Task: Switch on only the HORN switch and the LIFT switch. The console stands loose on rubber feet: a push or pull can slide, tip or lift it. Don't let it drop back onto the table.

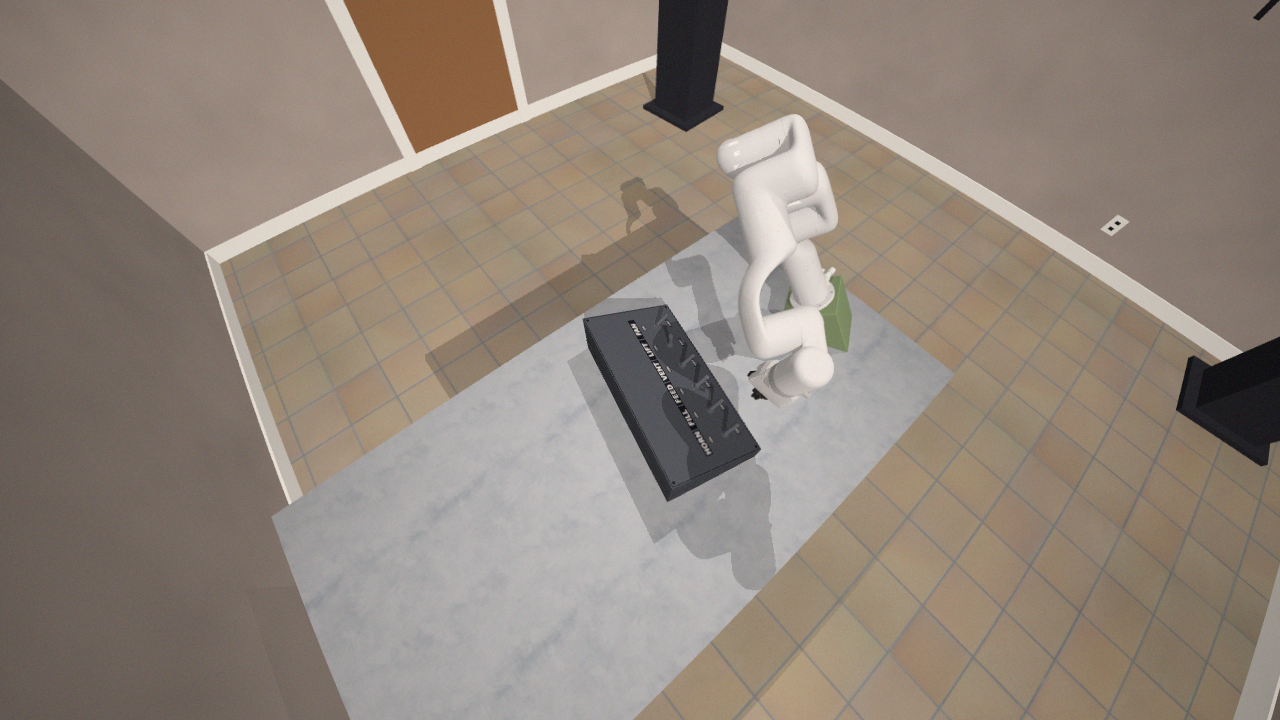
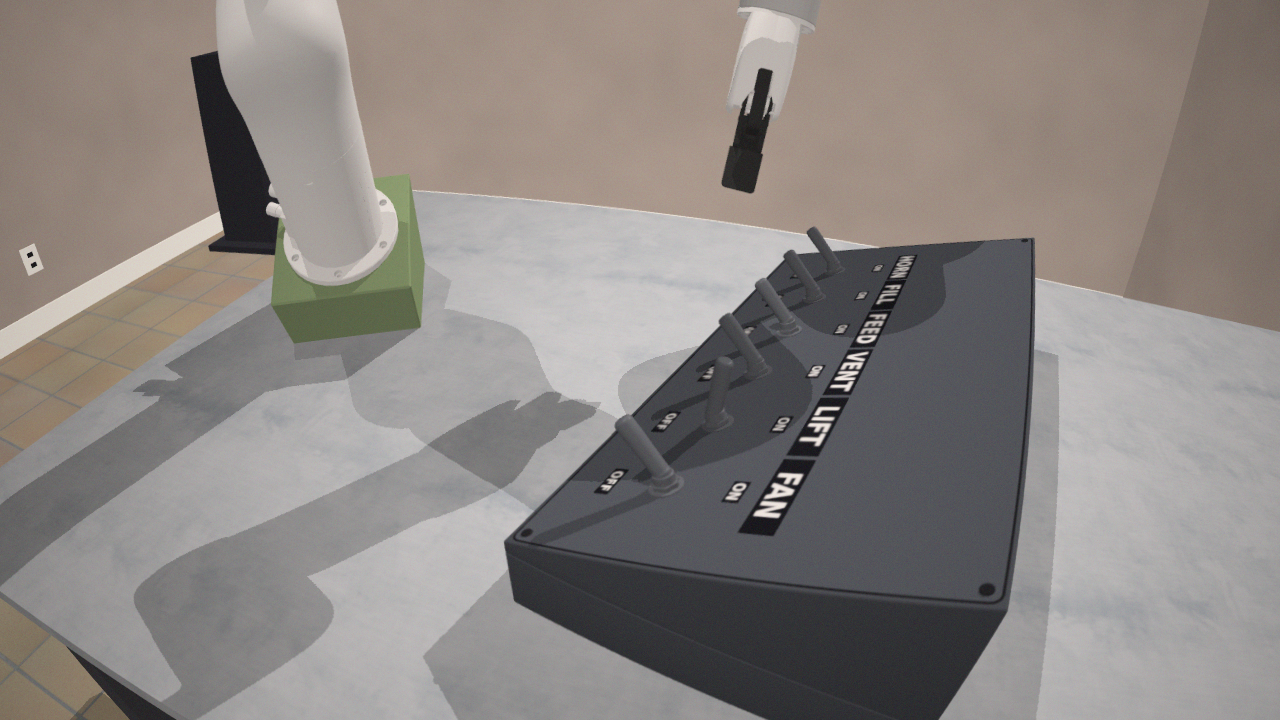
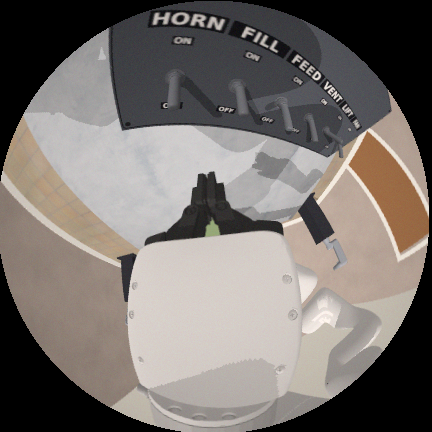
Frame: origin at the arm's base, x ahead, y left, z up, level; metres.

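Seen in the pictures: gripper, fingertip midpoint: [image 1: 756,393] [image 2: 736,189] [image 3: 208,183]; arm's base, origin of the base link: [image 1: 812,296] [image 2: 341,235].
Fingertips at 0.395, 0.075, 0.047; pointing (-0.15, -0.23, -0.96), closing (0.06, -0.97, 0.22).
Pixels of each thing's middle, then the offset from my fingertips to it, as dx, dy, dz. Level surfaces: height alone.
- dark console, body centre: [image 2: 849,404] [image 3: 298,73] [image 1: 665,390] +0.111, -0.189, -0.101
- HORN lever, body centre: [image 2: 823,247] [image 3: 173,90] +0.090, +0.008, -0.052
- LIFT lever, body centre: [image 2: 718,389] [image 3: 333,136] +0.010, -0.269, -0.048
- FAN lever, body centre: [image 2: 644,449] -0.026, -0.333, -0.052
- VENT lever, body centre: [image 2: 741,341] [image 3: 312,129] +0.020, -0.196, -0.052
- FEED lever, body centre: [image 2: 775,303] [image 3: 285,115] +0.044, -0.128, -0.052
- FILL lever, body centre: [image 2: 801,272] [image 3: 241,99] +0.067, -0.060, -0.052
- grey table, its level: dz -0.159
The dark console [image 1: 626,394] [image 2: 930,402] [image 3: 140,75] stands on the table with its row of toggle levers on the robot's side. The HORN lever [image 2: 824,250] [image 3: 174,90] leans toward its OFF label. The LIFT lever [image 2: 718,394] stands at a different angle from the others, tipped toward ON. The FAN lever [image 2: 648,454], VENT lever [image 2: 744,345], FEED lever [image 2: 775,306] and FILL lever [image 2: 802,274] [image 3: 240,97] lean toward OFF. My gripper [image 2: 740,170] [image 3: 208,183] is shut and empty, above the table on the robot's side of the console near its HORN end, apart from the levers.
The grey table [image 1: 465,537] [image 2: 501,241] extends around the console. The arm's base stands on a green block [image 1: 837,313] [image 2: 349,308] on the lever side. Shadows of the arm fall across the console and table. Dark pillars [image 1: 689,62] stand on the floor beyond the table.
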